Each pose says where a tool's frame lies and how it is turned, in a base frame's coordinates. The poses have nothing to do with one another.
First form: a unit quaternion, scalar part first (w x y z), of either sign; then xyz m.
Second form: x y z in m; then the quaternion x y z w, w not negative. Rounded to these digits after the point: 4 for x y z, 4 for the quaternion.
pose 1, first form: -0.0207 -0.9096 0.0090 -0.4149 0.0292 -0.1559 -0.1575
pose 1, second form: 0.0292 -0.1559 -0.1575 0.9096 -0.0090 0.4149 0.0207
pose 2, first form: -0.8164 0.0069 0.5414 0.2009 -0.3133 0.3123 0.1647
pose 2, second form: -0.3133 0.3123 0.1647 -0.0069 -0.5414 -0.2009 0.8164
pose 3, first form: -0.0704 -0.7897 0.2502 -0.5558 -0.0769 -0.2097 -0.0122
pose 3, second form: -0.0769 -0.2097 -0.0122 0.7897 -0.2502 0.5558 0.0704
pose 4, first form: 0.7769 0.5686 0.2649 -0.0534 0.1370 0.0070 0.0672
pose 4, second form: 0.1370 0.0070 0.0672 0.5686 0.2649 -0.0534 0.7769
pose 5, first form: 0.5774 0.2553 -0.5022 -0.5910 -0.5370 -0.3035 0.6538
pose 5, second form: -0.5370 -0.3035 0.6538 0.2553 -0.5022 -0.5910 0.5774
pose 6, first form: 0.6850 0.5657 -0.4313 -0.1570 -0.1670 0.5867 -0.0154
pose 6, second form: -0.1670 0.5867 -0.0154 0.5657 -0.4313 -0.1570 0.6850
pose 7, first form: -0.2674 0.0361 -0.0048 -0.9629 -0.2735 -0.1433 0.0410
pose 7, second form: -0.2735 -0.1433 0.0410 -0.0361 0.0048 0.9629 0.2674
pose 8, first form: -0.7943 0.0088 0.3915 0.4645 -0.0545 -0.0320 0.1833
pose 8, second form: -0.0545 -0.0320 0.1833 -0.0088 -0.3915 -0.4645 0.7943
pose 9, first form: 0.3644 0.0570 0.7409 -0.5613 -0.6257 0.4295 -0.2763
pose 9, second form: -0.6257 0.4295 -0.2763 0.0570 0.7409 -0.5613 0.3644
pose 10, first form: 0.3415 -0.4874 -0.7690 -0.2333 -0.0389 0.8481 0.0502
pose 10, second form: -0.0389 0.8481 0.0502 -0.4874 -0.7690 -0.2333 0.3415
